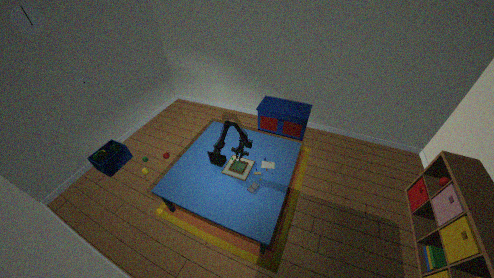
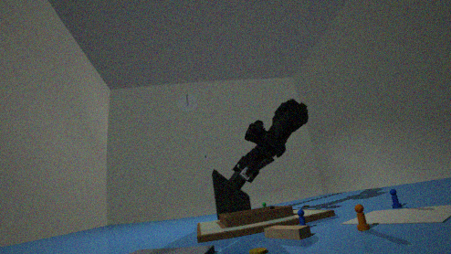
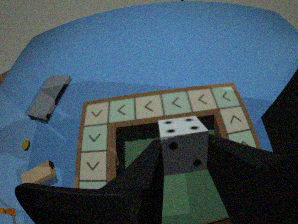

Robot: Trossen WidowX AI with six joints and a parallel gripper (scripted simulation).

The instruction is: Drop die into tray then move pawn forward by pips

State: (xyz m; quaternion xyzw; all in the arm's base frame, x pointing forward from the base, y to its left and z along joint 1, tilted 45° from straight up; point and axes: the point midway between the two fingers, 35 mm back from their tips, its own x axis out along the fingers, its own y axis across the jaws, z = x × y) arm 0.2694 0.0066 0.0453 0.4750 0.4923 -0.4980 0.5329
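The white die is right at my gripper tip. Round my gripper tip: wooden block 230 mm ahead, 120 mm below, 10 mm to the left; green pawn 120 mm behind, 100 mm below, 60 mm to the left; green dice tray 120 mm below.
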